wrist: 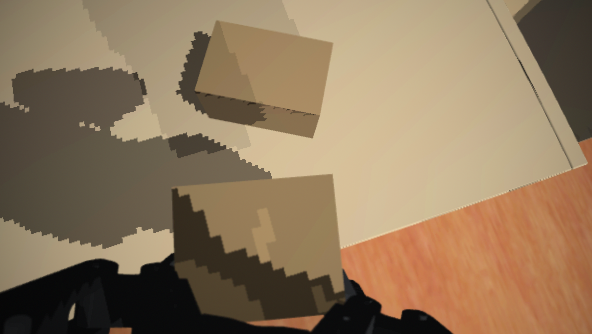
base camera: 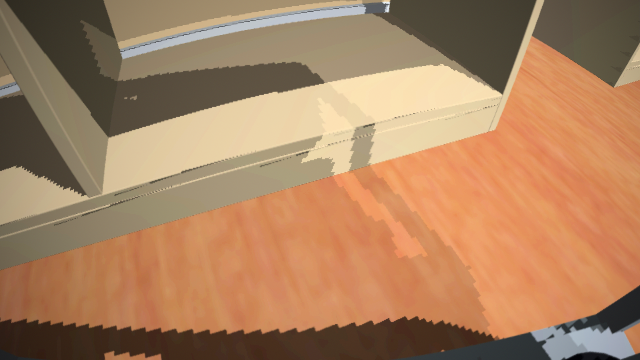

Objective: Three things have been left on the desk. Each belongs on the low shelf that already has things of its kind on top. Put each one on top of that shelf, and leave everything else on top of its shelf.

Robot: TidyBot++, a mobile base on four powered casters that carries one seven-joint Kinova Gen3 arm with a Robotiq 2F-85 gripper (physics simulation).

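Places are measured from the arm's base along level axes (x ahead, y left, z up), in metres.
Pixels of known places: gripper, between the fingertips: point(wrist: 264, 275).
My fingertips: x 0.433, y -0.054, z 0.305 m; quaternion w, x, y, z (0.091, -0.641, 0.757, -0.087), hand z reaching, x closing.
Ahead of a thing's pixels: the offset from my fingertips to its top centre. Level surfaces: height alone.
My gripper point(wrist: 264, 275) is shut on a tan box @(dx +0.017, dy +0.000, dz +0.052 m) point(wrist: 295, 220) at the bottom middle of the wrist view, one black finger on each side of it. The held box is over the front part of a pale shelf top @(dz -0.091 m) point(wrist: 425, 125). Another tan box @(dx +0.141, dy +0.003, dz -0.041 m) point(wrist: 270, 70) rests on that top, a little beyond the held one. How high the held box is above the top is hard to tell. In the base camera view the low shelf point(base camera: 240, 185) shows its lower front and open compartments; its top, the gripper and the boxes do not show there.
The shelf top's front edge and right edge show in the wrist view, with orange wooden floor @(dz -0.701 m) point(wrist: 490, 250) point(base camera: 250, 260) in front. Another pale unit point(base camera: 575, 45) stands to the right in the base camera view, past a strip of floor. Dark shadows fall across the shelf and floor.
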